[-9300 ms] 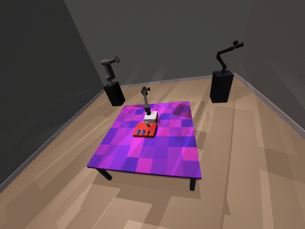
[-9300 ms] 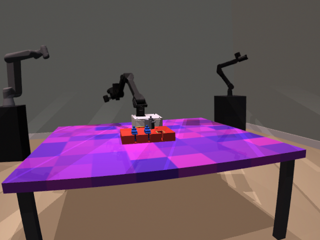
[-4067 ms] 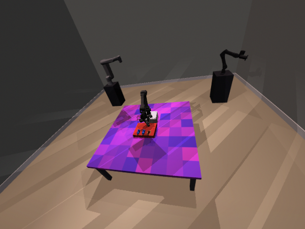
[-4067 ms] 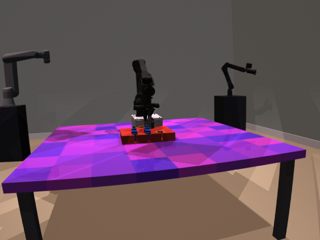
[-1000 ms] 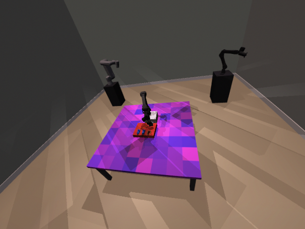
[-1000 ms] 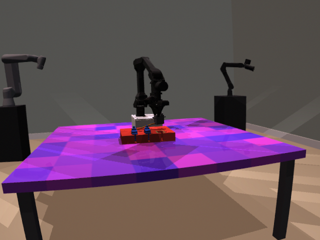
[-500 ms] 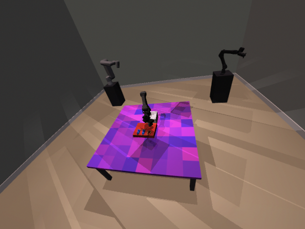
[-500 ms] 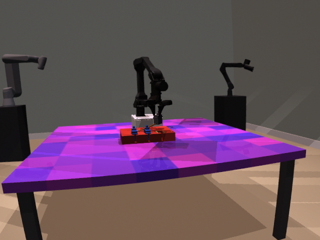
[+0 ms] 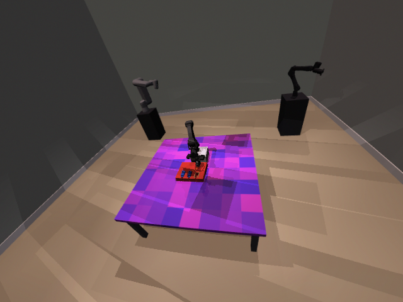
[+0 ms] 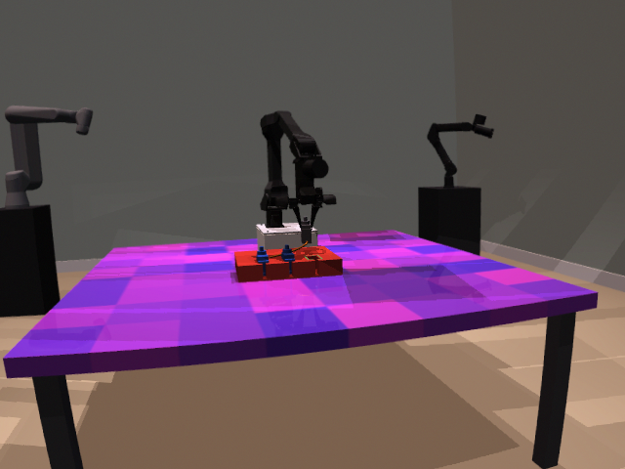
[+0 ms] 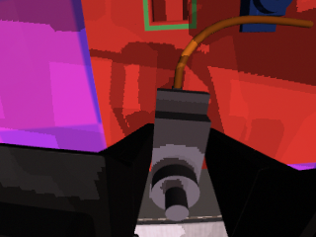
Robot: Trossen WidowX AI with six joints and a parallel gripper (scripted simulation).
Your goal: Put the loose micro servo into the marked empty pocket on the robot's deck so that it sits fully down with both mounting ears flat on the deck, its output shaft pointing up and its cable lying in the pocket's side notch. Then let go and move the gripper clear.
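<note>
The red deck is 10 cm below my gripper tip, 8 cm to the right of it and 1 cm behind it.
</note>
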